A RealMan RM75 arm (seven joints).
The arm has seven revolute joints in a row. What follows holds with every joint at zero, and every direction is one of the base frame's. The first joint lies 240.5 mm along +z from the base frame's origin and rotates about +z. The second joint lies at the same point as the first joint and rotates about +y. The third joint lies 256 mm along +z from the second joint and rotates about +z. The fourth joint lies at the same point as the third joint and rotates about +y. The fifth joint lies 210 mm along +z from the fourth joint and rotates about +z. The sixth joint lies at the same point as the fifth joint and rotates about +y. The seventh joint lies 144 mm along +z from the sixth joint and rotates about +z. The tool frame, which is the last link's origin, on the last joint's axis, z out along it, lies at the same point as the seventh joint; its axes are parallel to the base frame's.
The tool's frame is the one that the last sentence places.
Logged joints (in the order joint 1, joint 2, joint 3, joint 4, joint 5, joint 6, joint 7), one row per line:
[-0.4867, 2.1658, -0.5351, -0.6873, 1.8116, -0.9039, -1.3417]
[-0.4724, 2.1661, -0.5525, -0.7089, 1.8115, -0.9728, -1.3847]
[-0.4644, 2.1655, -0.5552, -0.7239, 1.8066, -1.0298, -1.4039]
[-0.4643, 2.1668, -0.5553, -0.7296, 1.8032, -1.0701, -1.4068]
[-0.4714, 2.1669, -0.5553, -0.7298, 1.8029, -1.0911, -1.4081]
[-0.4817, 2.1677, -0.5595, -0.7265, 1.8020, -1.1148, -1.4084]
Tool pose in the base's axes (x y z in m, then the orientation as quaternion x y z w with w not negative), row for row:
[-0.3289, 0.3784, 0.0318, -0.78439, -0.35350, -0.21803, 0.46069]
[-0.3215, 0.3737, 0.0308, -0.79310, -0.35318, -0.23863, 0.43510]
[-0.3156, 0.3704, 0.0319, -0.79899, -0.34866, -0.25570, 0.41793]
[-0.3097, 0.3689, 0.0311, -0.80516, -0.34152, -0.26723, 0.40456]
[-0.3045, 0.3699, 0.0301, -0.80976, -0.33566, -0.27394, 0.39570]
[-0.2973, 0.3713, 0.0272, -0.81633, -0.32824, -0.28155, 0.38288]
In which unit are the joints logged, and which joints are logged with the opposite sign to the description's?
The joints are logged in radians. Opposite sign: joint 2, joint 3, joint 4, joint 6.
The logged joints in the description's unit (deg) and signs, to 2 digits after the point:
[-27.89, -124.09, 30.66, 39.38, 103.80, 51.79, -76.87]
[-27.07, -124.11, 31.66, 40.62, 103.79, 55.74, -79.34]
[-26.61, -124.07, 31.81, 41.48, 103.51, 59.00, -80.44]
[-26.60, -124.15, 31.82, 41.80, 103.32, 61.31, -80.60]
[-27.01, -124.15, 31.82, 41.81, 103.30, 62.52, -80.68]
[-27.60, -124.20, 32.06, 41.63, 103.25, 63.87, -80.70]

